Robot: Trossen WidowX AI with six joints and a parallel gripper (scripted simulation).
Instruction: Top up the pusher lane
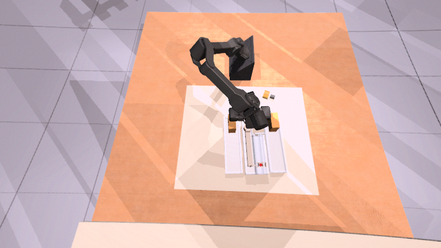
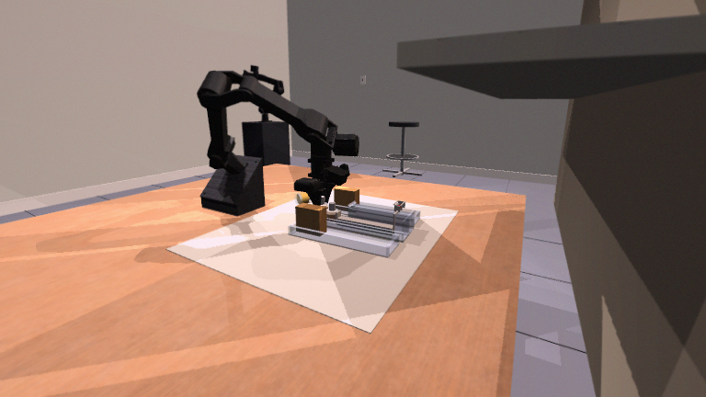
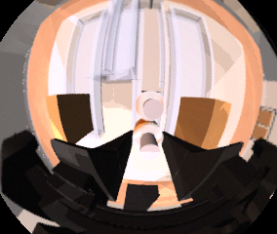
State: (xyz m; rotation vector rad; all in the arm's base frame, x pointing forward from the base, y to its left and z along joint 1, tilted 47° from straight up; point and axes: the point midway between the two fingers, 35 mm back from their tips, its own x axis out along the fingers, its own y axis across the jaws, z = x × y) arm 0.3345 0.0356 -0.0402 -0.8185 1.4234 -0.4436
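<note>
Right now the sprung lane is 13 cm ahead of my gripper tip, 5 cm to the left of it and 2 cm below it. Round my gripper tip: red mark (21 cm ahead, 8 cm to the left, 3 cm above).
</note>
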